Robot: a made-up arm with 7 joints. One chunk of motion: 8 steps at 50 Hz.
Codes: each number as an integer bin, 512 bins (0 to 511) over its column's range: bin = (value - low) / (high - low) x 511, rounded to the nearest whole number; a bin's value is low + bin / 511 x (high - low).
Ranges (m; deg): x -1.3..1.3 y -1.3..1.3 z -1.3..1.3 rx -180..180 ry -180..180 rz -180..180
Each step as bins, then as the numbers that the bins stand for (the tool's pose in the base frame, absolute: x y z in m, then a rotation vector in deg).
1 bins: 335 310 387 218 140 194
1 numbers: 0.4045 0.2773 0.6691 -26.42 -81.37 -43.33
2 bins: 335 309 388 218 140 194
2 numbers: 0.4045 0.2722 0.6742 -26.42 -81.37 -43.33
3 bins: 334 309 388 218 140 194
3 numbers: 0.3994 0.2722 0.6742 -26.42 -81.37 -43.33
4 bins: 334 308 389 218 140 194
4 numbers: 0.3994 0.2671 0.6793 -26.42 -81.37 -43.33
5 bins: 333 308 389 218 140 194
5 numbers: 0.3943 0.2671 0.6793 -26.42 -81.37 -43.33
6 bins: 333 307 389 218 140 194
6 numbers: 0.3943 0.2620 0.6793 -26.42 -81.37 -43.33
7 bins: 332 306 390 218 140 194
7 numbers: 0.3892 0.2569 0.6843 -26.42 -81.37 -43.33
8 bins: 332 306 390 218 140 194
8 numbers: 0.3892 0.2569 0.6843 -26.42 -81.37 -43.33
